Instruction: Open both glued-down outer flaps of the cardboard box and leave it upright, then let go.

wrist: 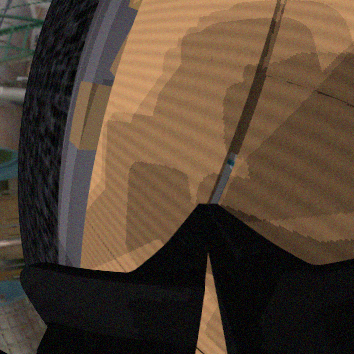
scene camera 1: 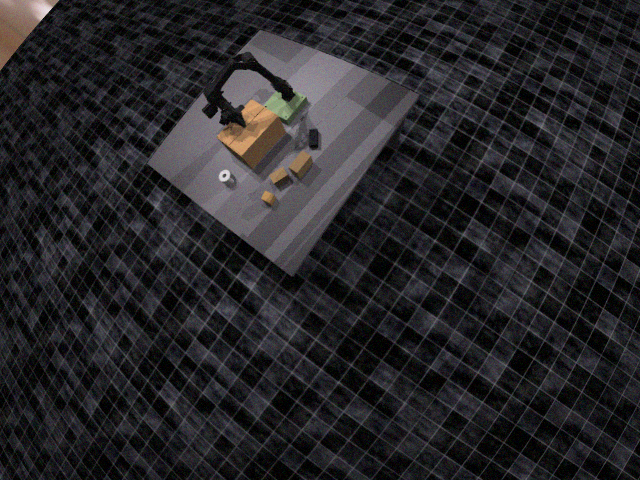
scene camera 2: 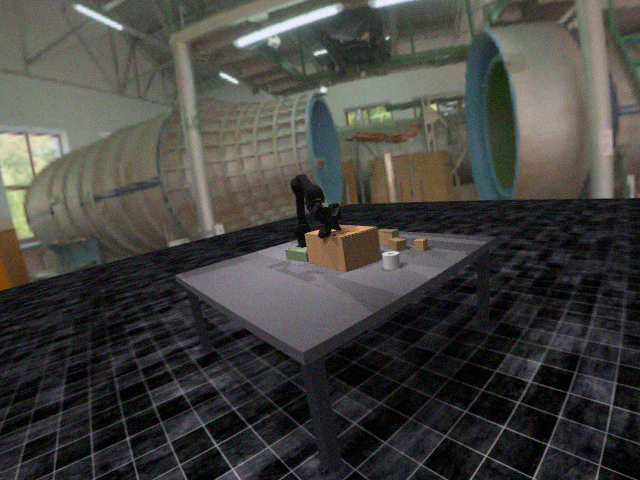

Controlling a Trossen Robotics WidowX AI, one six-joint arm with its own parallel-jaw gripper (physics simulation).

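Pixels of known places: gripper, fingertip midpoint: (wrist: 206,212) (scene camera 1: 245,126) (scene camera 2: 340,230); arm's base, origin of the base link: (scene camera 1: 288,96) (scene camera 2: 303,245).
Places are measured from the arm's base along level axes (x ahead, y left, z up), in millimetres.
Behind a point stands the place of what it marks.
Note:
The cardboard box (scene camera 1: 264,143) {x 342, y 108, z 27 mm} (scene camera 2: 362,250) {x 482, y -12, z 18 mm} stands upright on the table. Its two outer flaps lie nearly flat across the top; in the wrist view one flap (wrist: 160,95) {x 384, y 49, z 104 mm} is left of the seam and the other flap (wrist: 305,125) {x 389, y -29, z 103 mm} is right of it. A narrow dark slit runs between them, with a grey strip and a small teal spot showing in it near the fingertips. My gripper (scene camera 1: 244,125) {x 340, y -3, z 105 mm} (wrist: 206,212) {x 340, y -3, z 105 mm} is shut and empty, its tips at the lower end of the visible slit. Whether the tips touch or enter the slit is hidden. The glue does not show clearly.
A green base plate (scene camera 1: 285,115) {x 121, y 75, z -1 mm} (scene camera 2: 296,253) {x 63, y -97, z -14 mm} lies behind the box. A white roll (scene camera 1: 224,176) {x 623, y 8, z -8 mm} (scene camera 2: 390,260) {x 640, y -11, z -11 mm}, a black block (scene camera 1: 313,138) {x 153, y 306, z -19 mm} and three small cardboard boxes, the largest (scene camera 1: 300,164) {x 337, y 367, z 28 mm}, a middle one (scene camera 1: 279,177) {x 452, y 301, z -2 mm} and the smallest (scene camera 1: 268,197) {x 575, y 323, z -2 mm}, are on the table (scene camera 1: 356,111) {x -149, y 393, z -51 mm} (scene camera 2: 248,294) {x 320, y -519, z -52 mm}.

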